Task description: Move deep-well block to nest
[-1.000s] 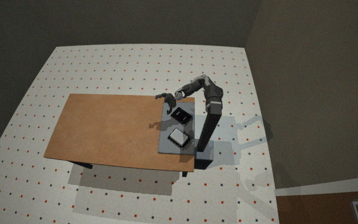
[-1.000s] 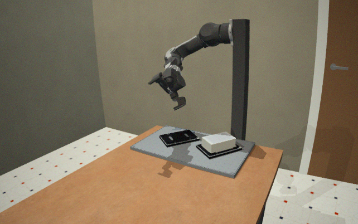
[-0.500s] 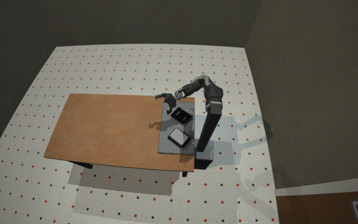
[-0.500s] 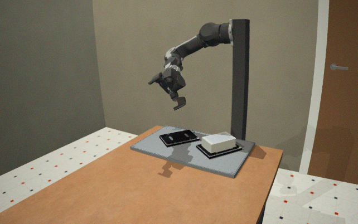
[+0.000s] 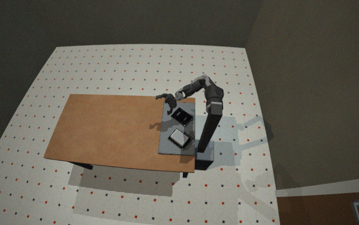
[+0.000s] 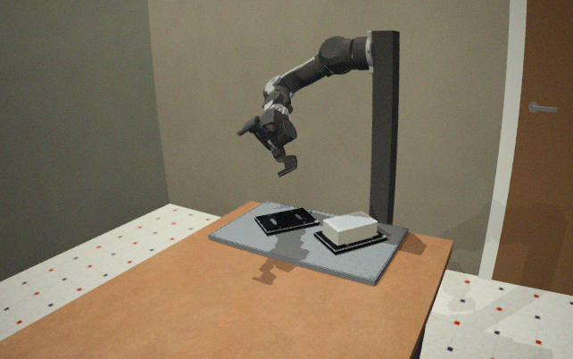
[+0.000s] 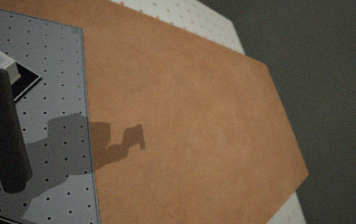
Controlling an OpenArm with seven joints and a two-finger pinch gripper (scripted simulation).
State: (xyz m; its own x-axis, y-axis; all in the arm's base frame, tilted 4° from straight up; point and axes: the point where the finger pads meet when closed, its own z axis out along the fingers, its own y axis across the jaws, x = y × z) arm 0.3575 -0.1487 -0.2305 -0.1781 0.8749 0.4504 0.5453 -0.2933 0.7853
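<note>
Now: hand 220 mm above the deep-well block, 160 mm past it and 150 mm to the right of it. From my hand the other things lie so: plate nest N1 (250 mm below, 160 mm behind, 150 mm to the left); A1 label (240 mm to the left, 240 mm below, 190 mm behind); plate nest N2 (250 mm below, 160 mm behind, 60 mm to the right).
</note>
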